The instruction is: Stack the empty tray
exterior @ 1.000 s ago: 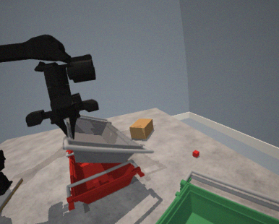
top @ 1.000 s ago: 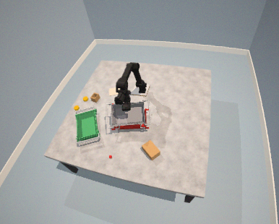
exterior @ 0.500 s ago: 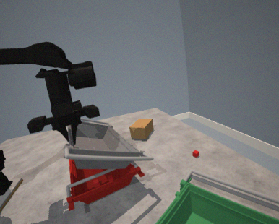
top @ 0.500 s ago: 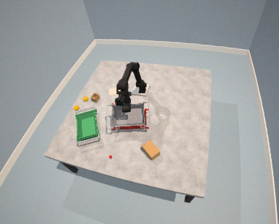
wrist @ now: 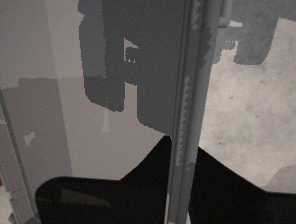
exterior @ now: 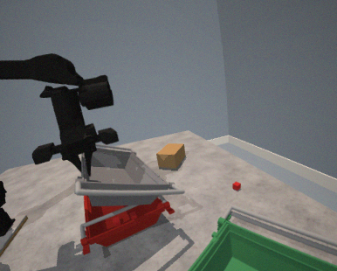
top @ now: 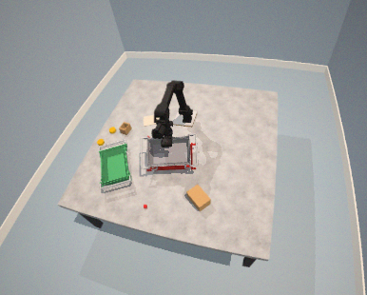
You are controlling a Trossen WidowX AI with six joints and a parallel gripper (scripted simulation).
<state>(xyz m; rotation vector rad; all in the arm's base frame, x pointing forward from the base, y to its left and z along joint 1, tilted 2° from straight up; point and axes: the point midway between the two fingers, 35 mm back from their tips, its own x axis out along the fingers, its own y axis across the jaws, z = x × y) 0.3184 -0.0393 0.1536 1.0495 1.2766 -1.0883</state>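
My gripper tip is 8 cm short of the grey tray and 1 cm to the right of it. From my gripper tip the other things lie so: cream card (30 cm behind, 22 cm to the right, 13 cm below).
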